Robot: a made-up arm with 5 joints.
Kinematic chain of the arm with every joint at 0, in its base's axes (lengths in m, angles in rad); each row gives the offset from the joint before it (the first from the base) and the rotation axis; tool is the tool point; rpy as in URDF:
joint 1: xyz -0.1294 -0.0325 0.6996 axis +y
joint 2: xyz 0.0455 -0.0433 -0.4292 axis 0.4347 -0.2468 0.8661
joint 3: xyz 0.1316 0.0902 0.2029 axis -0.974 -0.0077 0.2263
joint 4: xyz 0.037 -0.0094 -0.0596 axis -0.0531 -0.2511 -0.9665
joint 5: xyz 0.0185 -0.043 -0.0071 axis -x
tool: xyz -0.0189 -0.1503 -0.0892 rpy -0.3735 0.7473 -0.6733
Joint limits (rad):
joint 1: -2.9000..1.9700
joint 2: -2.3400..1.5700
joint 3: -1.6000..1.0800
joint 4: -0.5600..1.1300
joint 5: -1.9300..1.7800
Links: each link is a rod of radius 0.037 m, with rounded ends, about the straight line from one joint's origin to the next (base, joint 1, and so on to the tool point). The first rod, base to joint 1, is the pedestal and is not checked.
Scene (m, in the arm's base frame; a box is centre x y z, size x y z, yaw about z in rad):
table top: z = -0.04
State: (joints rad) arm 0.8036 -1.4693 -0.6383 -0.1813 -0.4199
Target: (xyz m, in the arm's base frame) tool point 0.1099 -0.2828 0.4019
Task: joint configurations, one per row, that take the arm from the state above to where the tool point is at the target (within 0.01 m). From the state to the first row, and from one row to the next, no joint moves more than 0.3 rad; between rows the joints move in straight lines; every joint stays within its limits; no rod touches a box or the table.
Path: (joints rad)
1: 0.5539 -1.4183 -0.5411 -0.1979 -0.3398
2: 0.3043 -1.3672 -0.4440 -0.2145 -0.2596
3: 0.0546 -1.3162 -0.3468 -0.2311 -0.1795
4: -0.1950 -1.2651 -0.2497 -0.2477 -0.0993
5: -0.4447 -1.2141 -0.1525 -0.2643 -0.0192

